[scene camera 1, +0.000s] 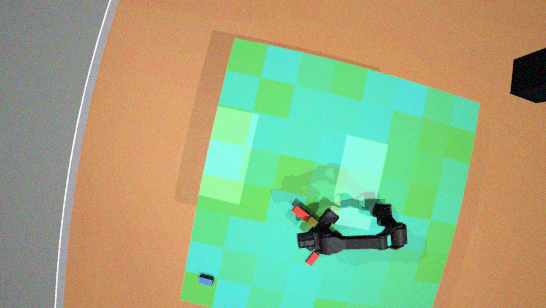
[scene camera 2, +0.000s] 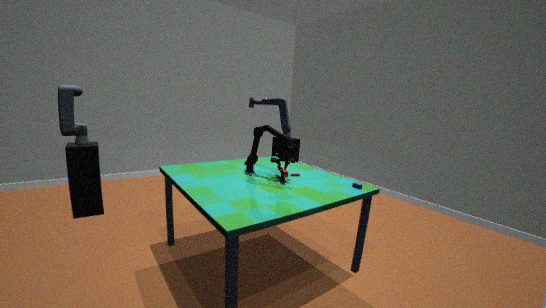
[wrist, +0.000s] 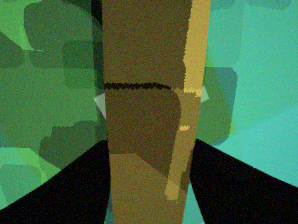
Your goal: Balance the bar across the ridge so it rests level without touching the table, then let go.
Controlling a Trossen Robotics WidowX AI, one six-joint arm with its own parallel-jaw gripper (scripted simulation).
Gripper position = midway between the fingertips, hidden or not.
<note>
I see my gripper (wrist: 149, 149) and a bar (wrist: 154, 65).
</note>
